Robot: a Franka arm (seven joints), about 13 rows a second.
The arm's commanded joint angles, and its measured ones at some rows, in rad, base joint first. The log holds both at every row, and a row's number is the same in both.
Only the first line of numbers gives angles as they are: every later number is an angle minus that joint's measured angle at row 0.
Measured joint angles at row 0:
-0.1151 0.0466 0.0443 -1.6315 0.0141 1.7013 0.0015
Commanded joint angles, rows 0 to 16:
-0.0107 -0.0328 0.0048 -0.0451 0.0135 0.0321 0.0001
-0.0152 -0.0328 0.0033 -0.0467 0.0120 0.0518 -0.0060
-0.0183 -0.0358 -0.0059 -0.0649 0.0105 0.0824 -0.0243
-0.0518 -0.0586 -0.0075 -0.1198 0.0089 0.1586 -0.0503
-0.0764 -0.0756 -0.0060 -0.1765 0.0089 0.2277 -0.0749
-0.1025 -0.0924 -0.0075 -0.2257 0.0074 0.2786 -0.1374
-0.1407 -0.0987 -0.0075 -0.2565 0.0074 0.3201 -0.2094
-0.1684 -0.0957 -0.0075 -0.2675 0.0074 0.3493 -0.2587
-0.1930 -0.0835 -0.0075 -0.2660 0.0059 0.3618 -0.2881
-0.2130 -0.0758 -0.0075 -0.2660 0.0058 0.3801 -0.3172
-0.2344 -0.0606 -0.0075 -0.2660 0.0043 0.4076 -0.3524
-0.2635 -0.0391 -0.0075 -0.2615 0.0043 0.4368 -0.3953
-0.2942 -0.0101 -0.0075 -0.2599 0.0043 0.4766 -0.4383
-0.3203 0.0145 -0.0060 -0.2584 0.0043 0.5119 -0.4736
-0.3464 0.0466 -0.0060 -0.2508 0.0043 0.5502 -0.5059
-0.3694 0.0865 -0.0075 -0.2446 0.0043 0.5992 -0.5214
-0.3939 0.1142 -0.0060 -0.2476 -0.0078 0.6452 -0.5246
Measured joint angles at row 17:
-0.3491 0.0617 -0.0230 -0.2498 -0.0009 0.5679 -0.4992
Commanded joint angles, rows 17 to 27:
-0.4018 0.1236 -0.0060 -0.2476 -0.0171 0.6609 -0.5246
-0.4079 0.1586 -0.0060 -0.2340 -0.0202 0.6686 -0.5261
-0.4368 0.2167 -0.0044 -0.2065 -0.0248 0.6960 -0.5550
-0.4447 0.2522 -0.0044 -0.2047 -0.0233 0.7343 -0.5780
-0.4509 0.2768 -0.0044 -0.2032 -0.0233 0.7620 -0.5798
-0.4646 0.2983 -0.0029 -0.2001 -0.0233 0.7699 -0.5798
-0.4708 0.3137 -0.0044 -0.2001 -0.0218 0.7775 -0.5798
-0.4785 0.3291 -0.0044 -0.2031 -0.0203 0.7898 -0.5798
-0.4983 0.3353 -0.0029 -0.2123 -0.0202 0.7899 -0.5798
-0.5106 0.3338 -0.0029 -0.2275 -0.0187 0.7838 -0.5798
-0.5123 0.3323 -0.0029 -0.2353 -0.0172 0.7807 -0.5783
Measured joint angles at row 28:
-0.4834 0.3336 -0.0221 -0.2256 -0.0130 0.7792 -0.5715
